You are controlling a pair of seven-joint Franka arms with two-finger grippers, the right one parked.
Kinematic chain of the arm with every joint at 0, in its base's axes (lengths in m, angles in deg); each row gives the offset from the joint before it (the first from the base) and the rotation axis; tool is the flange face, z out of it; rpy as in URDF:
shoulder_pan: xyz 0 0 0.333 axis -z
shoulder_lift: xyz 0 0 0 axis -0.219 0.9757 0
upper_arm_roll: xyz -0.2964 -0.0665 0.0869 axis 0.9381 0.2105 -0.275
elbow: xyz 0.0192 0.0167 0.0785 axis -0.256 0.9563 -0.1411
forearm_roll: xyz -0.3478 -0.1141 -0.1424 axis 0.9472 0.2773 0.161
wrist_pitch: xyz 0 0 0 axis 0.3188 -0.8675 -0.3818
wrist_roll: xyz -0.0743 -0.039 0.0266 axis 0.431 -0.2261 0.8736
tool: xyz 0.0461 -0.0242 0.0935 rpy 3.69 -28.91 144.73
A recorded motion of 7 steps. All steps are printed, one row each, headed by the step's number.
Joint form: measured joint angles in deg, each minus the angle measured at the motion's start. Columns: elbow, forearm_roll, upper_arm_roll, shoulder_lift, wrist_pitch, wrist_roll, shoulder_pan.
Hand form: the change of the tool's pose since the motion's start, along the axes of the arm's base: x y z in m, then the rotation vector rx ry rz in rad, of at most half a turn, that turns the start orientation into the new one. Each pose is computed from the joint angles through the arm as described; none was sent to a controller.
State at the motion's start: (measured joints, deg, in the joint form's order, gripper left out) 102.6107 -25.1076 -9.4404 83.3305 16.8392 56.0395 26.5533
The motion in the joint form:
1: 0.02 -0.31 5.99 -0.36 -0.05 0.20 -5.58
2: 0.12 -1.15 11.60 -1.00 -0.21 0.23 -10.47
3: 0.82 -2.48 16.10 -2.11 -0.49 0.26 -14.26
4: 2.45 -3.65 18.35 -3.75 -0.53 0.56 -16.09
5: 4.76 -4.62 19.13 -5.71 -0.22 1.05 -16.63
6: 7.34 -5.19 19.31 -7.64 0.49 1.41 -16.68
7: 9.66 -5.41 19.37 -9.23 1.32 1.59 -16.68
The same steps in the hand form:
1: -0.0009 0.0024 0.0013 -0.0126 -0.0017 -0.0089
2: -0.0040 0.0021 0.0055 -0.0140 -0.0059 -0.0200
3: -0.0103 0.0016 0.0103 -0.0028 -0.0068 -0.0305
4: -0.0191 0.0013 0.0135 0.0121 -0.0057 -0.0411
5: -0.0291 0.0010 0.0148 0.0271 -0.0046 -0.0522
6: -0.0382 0.0005 0.0138 0.0368 -0.0054 -0.0598
7: -0.0454 0.0000 0.0115 0.0410 -0.0070 -0.0636

